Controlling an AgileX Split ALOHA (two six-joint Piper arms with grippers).
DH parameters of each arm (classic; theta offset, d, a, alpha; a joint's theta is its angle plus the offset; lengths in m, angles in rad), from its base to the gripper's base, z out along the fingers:
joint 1: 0 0.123 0 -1.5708
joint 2: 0.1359 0 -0.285 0
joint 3: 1.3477 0 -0.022 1.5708
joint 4: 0 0.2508 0 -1.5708
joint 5: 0 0 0.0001 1.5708
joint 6: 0 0.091 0 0
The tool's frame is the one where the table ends.
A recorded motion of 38 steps. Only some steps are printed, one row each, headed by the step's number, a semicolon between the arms.
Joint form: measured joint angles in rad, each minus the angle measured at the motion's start. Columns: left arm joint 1, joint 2, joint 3, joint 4, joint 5, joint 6; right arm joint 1, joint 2, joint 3, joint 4, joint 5, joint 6.
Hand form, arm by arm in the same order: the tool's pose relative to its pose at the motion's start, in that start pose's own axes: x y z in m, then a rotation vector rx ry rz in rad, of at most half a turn. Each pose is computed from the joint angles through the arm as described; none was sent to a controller.
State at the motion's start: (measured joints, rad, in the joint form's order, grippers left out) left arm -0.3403 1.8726 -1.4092 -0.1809 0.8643 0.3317; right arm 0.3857 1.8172 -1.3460 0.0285 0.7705 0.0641
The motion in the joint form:
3: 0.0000 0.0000 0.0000 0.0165 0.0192 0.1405; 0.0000 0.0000 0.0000 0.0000 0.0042 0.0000
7: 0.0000 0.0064 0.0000 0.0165 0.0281 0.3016; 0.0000 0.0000 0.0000 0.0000 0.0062 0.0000
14: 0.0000 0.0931 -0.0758 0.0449 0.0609 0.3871; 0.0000 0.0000 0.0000 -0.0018 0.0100 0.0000
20: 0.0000 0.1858 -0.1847 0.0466 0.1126 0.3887; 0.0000 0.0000 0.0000 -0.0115 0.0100 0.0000
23: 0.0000 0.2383 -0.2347 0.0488 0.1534 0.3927; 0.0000 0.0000 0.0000 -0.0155 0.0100 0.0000
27: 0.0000 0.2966 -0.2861 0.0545 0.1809 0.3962; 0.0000 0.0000 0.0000 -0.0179 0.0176 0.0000
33: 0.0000 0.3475 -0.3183 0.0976 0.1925 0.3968; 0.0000 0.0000 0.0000 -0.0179 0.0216 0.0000
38: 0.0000 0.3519 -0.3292 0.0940 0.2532 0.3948; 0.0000 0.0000 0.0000 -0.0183 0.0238 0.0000
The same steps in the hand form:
3: 0.0020 0.0005 0.0000 -0.0041 0.0226 0.1511; 0.0004 0.0000 0.0000 0.0003 0.0042 0.0000
7: 0.0031 0.0006 0.0025 0.0041 0.0368 0.3113; 0.0006 0.0000 0.0000 0.0004 0.0062 0.0000
14: -0.0067 0.0073 0.0224 0.0074 0.0865 0.4128; 0.0009 -0.0002 0.0000 0.0019 0.0099 -0.0013
20: -0.0212 0.0126 0.0396 0.0251 0.1178 0.4163; 0.0009 -0.0008 0.0000 0.0087 0.0095 -0.0082
23: -0.0247 0.0150 0.0519 0.0450 0.1568 0.4202; 0.0008 -0.0010 0.0000 0.0115 0.0093 -0.0111
27: -0.0283 0.0182 0.0669 0.0578 0.1894 0.4251; 0.0015 -0.0013 0.0000 0.0137 0.0168 -0.0127
33: -0.0280 0.0238 0.0827 0.0412 0.2345 0.4478; 0.0019 -0.0013 0.0000 0.0140 0.0207 -0.0127
38: -0.0250 0.0224 0.0813 0.0701 0.2808 0.4412; 0.0021 -0.0013 0.0000 0.0144 0.0229 -0.0130

